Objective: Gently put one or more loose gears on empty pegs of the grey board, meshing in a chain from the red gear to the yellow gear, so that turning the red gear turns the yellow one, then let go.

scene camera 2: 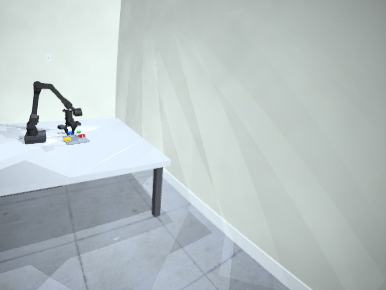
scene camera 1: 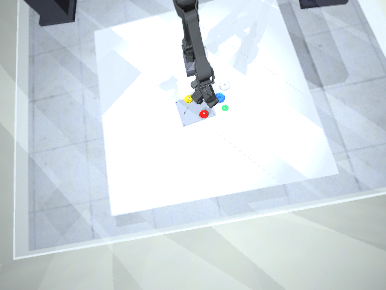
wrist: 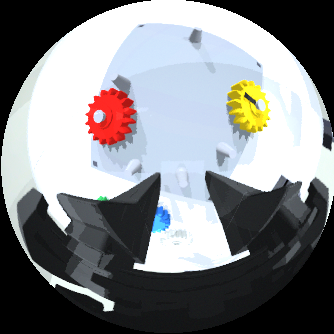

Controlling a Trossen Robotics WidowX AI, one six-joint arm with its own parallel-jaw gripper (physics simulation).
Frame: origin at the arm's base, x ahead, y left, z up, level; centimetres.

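Seen in the pictures: gripper, fingertip midpoint: [scene camera 2: 70, 135] [wrist: 182, 175]; arm's base at its link origin: [scene camera 2: 32, 134] [scene camera 1: 191, 57].
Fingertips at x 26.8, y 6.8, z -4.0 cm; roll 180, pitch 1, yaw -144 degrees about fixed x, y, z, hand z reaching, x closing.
Observation:
Pixels of each thing's top centre, then the offset from my fingertips to it. Level surfaces: height alone.
- grey board at its top centre: [wrist: 190, 83] [scene camera 1: 194, 106] [scene camera 2: 75, 136] dz +1.4, dx +4.1, dy -6.5 cm
- red gear at its top centre: [wrist: 101, 116] [scene camera 1: 203, 113] dz +0.9, dx +9.2, dy -1.0 cm
- yellow gear at its top centre: [wrist: 258, 105] [scene camera 1: 188, 98] [scene camera 2: 67, 138] dz +0.9, dx -1.5, dy -10.0 cm
- blue gear at its top centre: [wrist: 147, 222] [scene camera 1: 219, 97] dz +0.1, dx -0.7, dy +9.3 cm
- green gear at its top centre: [wrist: 103, 210] [scene camera 1: 225, 107] [scene camera 2: 78, 131] dz +0.1, dx +6.0, dy +12.1 cm
- white gear at its top centre: [wrist: 175, 243] [scene camera 1: 224, 84] dz +0.1, dx -8.7, dy +13.0 cm
- white table at its surface level: dz -1.6 cm
The grey board [scene camera 1: 192, 119] [wrist: 165, 90] lies flat on the table. The red gear [scene camera 1: 204, 114] [scene camera 2: 82, 136] [wrist: 111, 117] and the yellow gear [scene camera 1: 188, 99] [scene camera 2: 67, 140] [wrist: 248, 106] sit on its pegs, well apart. Several bare pegs show in the wrist view, one of them [wrist: 182, 176] between and beyond the fingertips. The blue gear [scene camera 1: 220, 97] [wrist: 161, 219], green gear [scene camera 1: 225, 108] [scene camera 2: 79, 132] [wrist: 102, 198] and white gear [scene camera 1: 224, 85] [wrist: 176, 236] lie loose beside the board. My gripper [wrist: 182, 175] is open and empty above the board's edge; its fingers partly hide the blue and green gears.
The white table [scene camera 1: 150, 170] [scene camera 2: 115, 150] carries the board and the arm's base [scene camera 2: 35, 137]. In scene camera 1 the arm reaches in from the top, with the loose gears to the right of the gripper. Dark objects [scene camera 1: 57, 12] stand beyond the table.

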